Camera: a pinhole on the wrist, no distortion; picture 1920 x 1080 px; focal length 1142.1 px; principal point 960.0 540.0 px. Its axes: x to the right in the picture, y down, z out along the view. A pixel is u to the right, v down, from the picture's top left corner.
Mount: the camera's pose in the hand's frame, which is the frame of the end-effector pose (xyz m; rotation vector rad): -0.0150 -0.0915 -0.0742 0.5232 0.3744 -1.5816
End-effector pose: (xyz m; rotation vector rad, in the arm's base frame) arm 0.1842 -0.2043 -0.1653 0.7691 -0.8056 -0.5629
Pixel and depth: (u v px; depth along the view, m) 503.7 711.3 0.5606
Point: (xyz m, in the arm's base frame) -0.2586 -0.5434 -0.0840
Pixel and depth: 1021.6 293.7 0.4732
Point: -0.2097 -0.4189 -0.3783
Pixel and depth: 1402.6 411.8 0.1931
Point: 0.0735 -0.3346 -0.3698
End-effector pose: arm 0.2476 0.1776 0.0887 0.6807 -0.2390 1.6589
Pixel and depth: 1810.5 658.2 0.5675
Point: 1.0217 0.2238 0.0526
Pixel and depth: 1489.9 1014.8 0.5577
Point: 0.9157 0.2960 0.2538
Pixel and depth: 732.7 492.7 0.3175
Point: 0.5155 0.0564 0.1919
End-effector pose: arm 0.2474 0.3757 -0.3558 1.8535 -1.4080 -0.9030
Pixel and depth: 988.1 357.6 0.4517
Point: 0.1605 0.5594 -0.7753
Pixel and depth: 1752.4 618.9 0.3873
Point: 0.4341 0.5227 -0.8394
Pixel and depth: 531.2 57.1 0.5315
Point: -0.0872 0.6619 -0.7292
